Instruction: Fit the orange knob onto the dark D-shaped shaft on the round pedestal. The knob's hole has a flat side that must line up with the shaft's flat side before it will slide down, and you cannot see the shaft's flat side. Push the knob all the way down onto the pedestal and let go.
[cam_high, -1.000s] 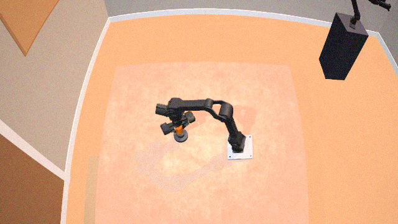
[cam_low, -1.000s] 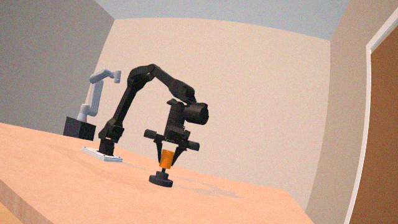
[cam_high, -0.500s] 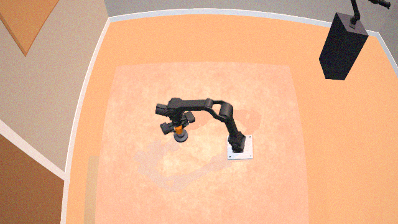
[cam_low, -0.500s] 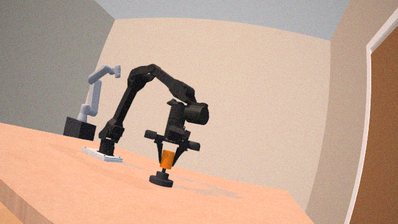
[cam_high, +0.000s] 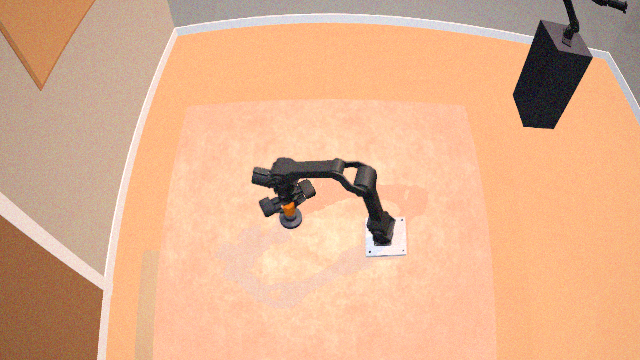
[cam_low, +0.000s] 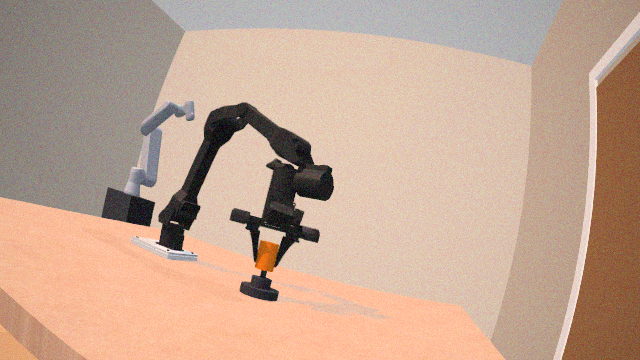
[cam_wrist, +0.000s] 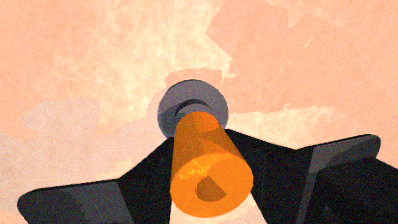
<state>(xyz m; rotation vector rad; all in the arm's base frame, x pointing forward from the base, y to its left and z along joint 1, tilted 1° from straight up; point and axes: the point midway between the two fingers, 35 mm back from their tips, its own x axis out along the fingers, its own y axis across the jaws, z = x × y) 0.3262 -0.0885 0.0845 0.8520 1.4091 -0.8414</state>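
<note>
Right now the orange knob is 2 cm above my gripper tip. Round my gripper tip: round dark pedestal 4 cm below.
</note>
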